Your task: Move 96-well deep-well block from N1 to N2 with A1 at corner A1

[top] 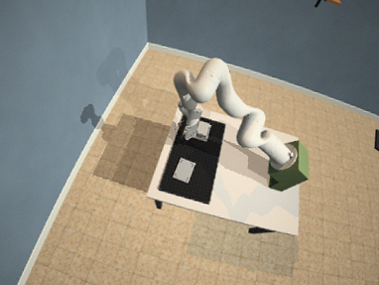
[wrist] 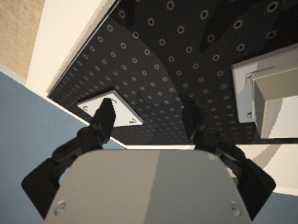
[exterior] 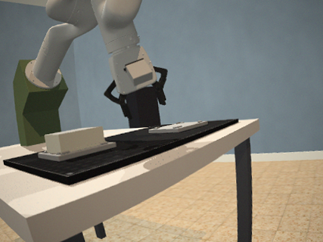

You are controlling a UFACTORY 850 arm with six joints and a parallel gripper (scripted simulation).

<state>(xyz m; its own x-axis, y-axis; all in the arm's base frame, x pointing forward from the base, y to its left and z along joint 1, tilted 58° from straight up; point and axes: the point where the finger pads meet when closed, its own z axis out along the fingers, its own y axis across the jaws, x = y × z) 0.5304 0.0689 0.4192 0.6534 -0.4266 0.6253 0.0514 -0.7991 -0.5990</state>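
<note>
Right now my hand is 190 mm to the left of the cream deep-well block, 50 mm above it and 30 mm past it. The rest, counted from my hand: plate nest N1 (190 mm to the right, 80 mm below, 30 mm behind); then plate nest N2 (180 mm to the left, 100 mm behind, 80 mm below).
</note>
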